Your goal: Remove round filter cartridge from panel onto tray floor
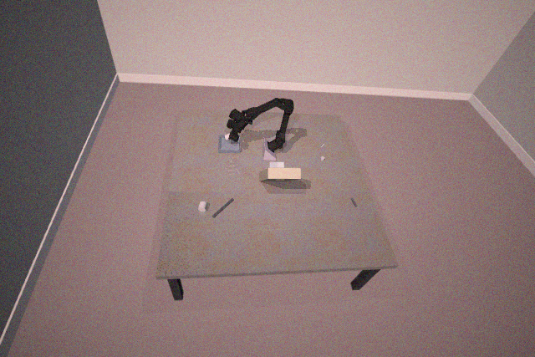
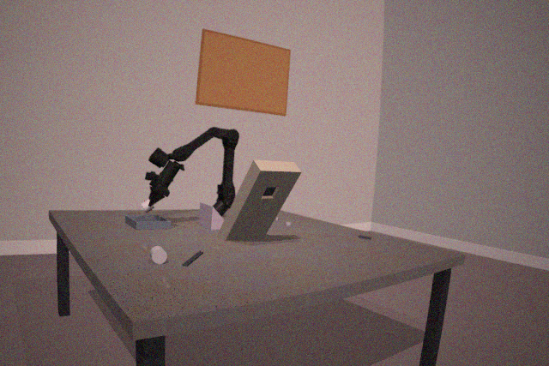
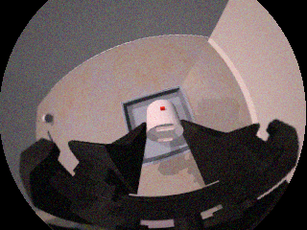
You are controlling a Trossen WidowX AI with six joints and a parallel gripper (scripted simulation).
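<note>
Right now the round filter cartridge is right at my gripper tip. The rest, counted from my gripper tip: blue-grey tray 8 cm below; short dark piece 52 cm ahead, 78 cm to the left, 8 cm below; tan service panel 39 cm ahead, 27 cm to the left, 6 cm above.
</note>
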